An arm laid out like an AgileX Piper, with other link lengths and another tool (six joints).
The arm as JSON. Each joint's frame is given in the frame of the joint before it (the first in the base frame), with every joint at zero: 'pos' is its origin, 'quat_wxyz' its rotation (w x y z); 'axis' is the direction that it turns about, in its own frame. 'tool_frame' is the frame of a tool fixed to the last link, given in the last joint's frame.
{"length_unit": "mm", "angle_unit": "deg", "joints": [
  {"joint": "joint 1", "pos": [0.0, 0.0, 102.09], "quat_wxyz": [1.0, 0.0, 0.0, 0.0], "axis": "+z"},
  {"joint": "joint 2", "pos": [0.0, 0.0, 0.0], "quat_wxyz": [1.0, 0.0, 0.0, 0.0], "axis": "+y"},
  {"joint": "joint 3", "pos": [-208.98, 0.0, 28.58], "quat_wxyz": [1.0, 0.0, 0.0, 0.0], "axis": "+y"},
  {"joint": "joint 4", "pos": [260.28, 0.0, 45.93], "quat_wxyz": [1.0, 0.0, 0.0, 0.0], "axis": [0.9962, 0.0, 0.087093]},
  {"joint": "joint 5", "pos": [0.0, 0.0, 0.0], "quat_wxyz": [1.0, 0.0, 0.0, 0.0], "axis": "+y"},
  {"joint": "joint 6", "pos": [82.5, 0.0, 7.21], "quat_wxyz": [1.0, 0.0, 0.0, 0.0], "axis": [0.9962, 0.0, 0.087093]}
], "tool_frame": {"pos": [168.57, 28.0, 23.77], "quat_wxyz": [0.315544, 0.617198, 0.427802, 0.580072]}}
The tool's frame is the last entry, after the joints.
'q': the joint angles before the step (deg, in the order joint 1, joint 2, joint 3, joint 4, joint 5, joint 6). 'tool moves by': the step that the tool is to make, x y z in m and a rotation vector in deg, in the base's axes. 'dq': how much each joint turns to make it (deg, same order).
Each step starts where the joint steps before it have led.
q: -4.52 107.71 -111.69 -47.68 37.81 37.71
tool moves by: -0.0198 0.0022 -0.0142 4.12 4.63 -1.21
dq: 0.00 -2.74 1.21 7.18 5.92 -4.87
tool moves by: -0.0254 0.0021 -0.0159 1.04 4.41 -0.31
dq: 0.00 -5.27 6.32 2.45 2.92 -2.59
